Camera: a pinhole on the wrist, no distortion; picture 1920 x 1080 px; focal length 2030.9 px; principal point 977.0 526.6 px. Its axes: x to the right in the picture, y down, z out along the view. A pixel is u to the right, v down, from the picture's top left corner.
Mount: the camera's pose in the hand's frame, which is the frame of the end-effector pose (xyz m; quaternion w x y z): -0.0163 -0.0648 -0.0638 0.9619 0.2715 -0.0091 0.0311
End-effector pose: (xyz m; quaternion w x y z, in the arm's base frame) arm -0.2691 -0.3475 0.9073 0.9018 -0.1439 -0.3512 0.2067
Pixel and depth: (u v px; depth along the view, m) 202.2 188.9 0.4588
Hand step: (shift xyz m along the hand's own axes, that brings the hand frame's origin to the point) -0.1863 -0.3792 0.2815
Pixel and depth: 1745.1 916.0 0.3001
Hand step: 0.0930 -0.1665 0.2259
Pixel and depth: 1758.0 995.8 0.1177
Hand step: 0.0270 -0.1007 0.0523
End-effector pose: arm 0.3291 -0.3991 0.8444 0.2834 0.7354 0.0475 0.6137
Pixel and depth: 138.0 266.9 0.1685
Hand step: -0.0845 -0.1751 0.0662
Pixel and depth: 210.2 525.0 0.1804
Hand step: -0.0844 -0.1630 0.0876
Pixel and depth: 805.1 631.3 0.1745
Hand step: -0.0317 -0.1492 0.0891
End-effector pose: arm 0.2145 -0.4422 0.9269 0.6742 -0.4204 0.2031 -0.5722
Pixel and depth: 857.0 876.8 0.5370
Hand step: -0.0543 -0.2686 0.4412
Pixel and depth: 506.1 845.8 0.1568
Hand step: -0.0543 -0.1278 0.0815
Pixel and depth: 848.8 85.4 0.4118
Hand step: -0.0367 -0.3576 0.2397
